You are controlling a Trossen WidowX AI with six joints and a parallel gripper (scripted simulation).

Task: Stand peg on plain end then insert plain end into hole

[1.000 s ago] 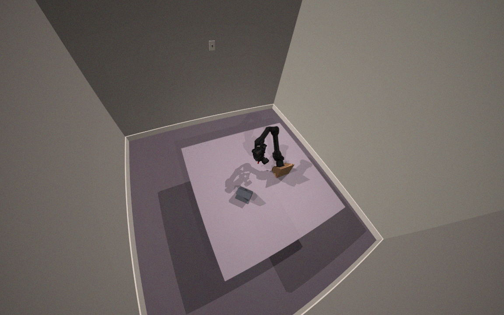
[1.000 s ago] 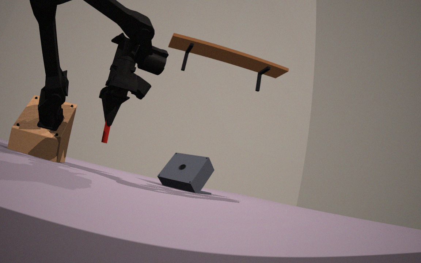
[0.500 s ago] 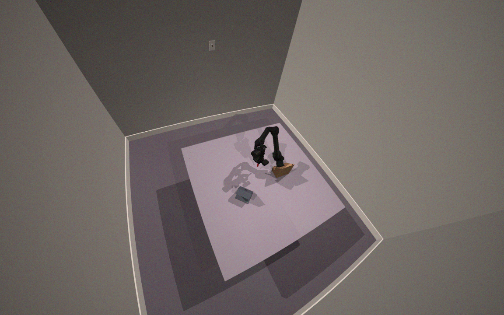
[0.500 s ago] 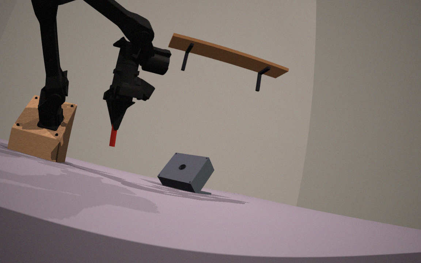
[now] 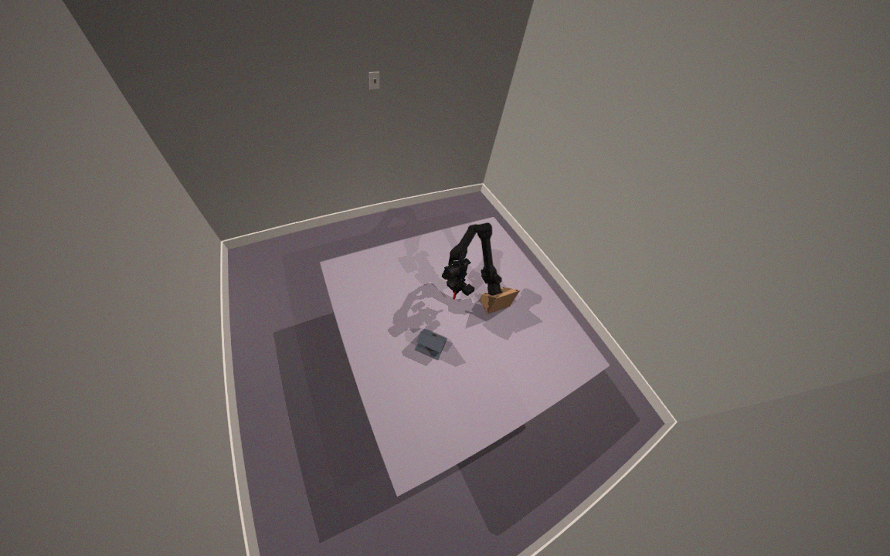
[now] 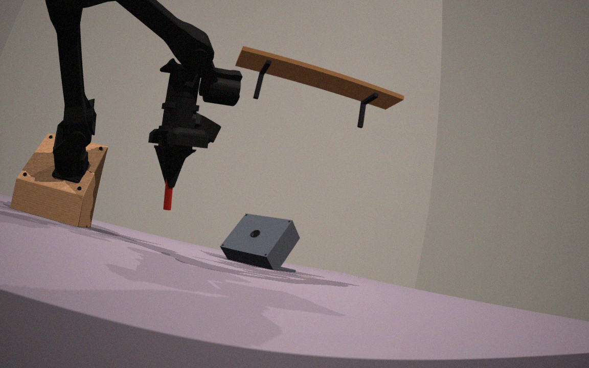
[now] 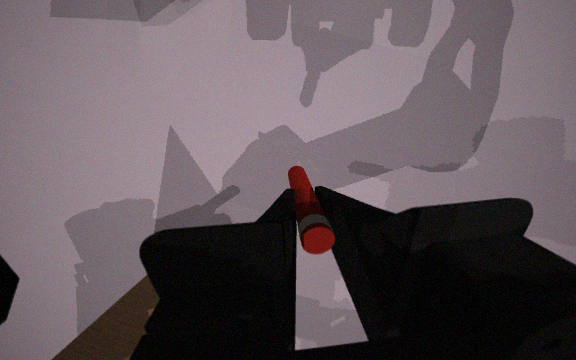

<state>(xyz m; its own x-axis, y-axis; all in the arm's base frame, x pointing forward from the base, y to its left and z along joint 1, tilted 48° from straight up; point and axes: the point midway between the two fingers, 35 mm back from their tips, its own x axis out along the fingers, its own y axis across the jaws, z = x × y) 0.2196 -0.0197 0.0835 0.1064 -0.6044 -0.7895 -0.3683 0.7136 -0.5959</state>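
Now: gripper tip 21 cm short of the grey sloped panel, 19 cm to the right of it and 6 cm above it. Round my gripper tip: red peg 2 cm above.
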